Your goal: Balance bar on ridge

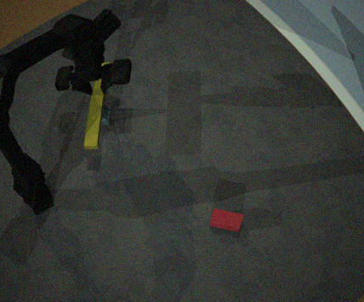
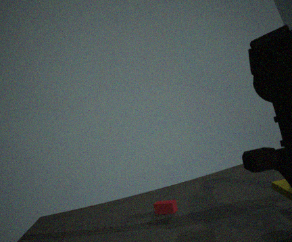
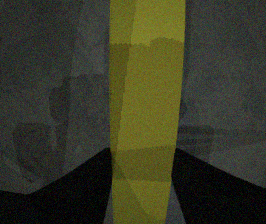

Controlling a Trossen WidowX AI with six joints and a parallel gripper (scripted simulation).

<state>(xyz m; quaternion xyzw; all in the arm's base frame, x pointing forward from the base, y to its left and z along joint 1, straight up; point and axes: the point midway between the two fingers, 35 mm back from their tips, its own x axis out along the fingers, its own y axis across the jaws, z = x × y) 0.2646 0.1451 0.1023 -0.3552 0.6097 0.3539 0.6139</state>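
Right now the yellow bar is 2 cm to the right of my gripper tip and 1 cm behind it. From my gripper tip the other things lie so: red block 41 cm to the right, 11 cm ahead, 5 cm below.
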